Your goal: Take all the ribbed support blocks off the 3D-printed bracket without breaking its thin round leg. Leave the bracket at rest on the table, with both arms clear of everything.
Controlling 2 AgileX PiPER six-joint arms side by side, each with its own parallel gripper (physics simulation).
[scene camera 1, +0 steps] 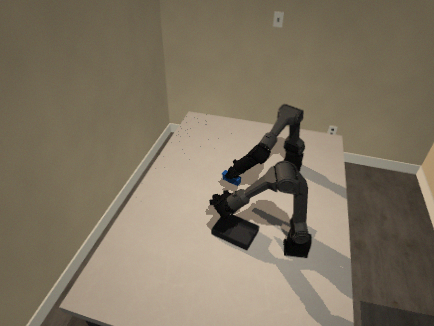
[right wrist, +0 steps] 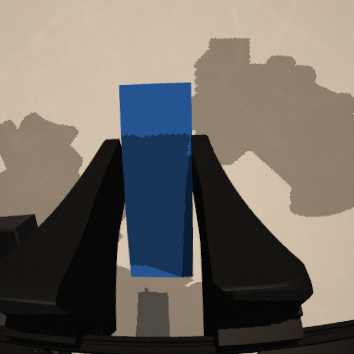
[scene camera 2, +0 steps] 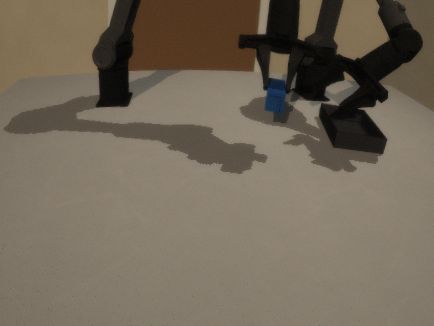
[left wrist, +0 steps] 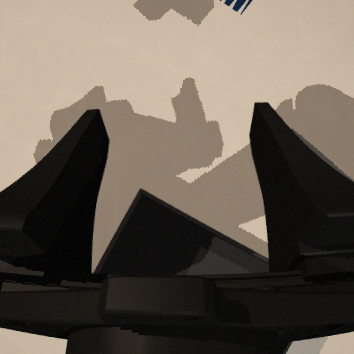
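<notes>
The blue bracket (scene camera 1: pixel 235 180) (scene camera 2: pixel 275 101) (right wrist: pixel 156 200) is held above the table, its shadow lying apart below it. My right gripper (scene camera 1: pixel 230 174) (scene camera 2: pixel 277 89) (right wrist: pixel 156 153) is shut on it, one finger on each side. Dark blue ribs (left wrist: pixel 237 5) of a ribbed support block show at the top edge of the left wrist view, partly cut off. The thin round leg cannot be made out, and how many blocks are on the bracket is hidden. My left gripper (left wrist: pixel 176 121) is open, with no object between its fingers, near the black tray, apart from the bracket.
The black tray (scene camera 1: pixel 230 241) (scene camera 2: pixel 360 144) (left wrist: pixel 145 215) (right wrist: pixel 20 222) stands on the table (scene camera 1: pixel 150 250) (scene camera 2: pixel 200 250), below the left gripper in scene camera 1. In scene camera 2 the left gripper's fingers overlap the tray's opening. Both arms cast shadows around the bracket.
</notes>
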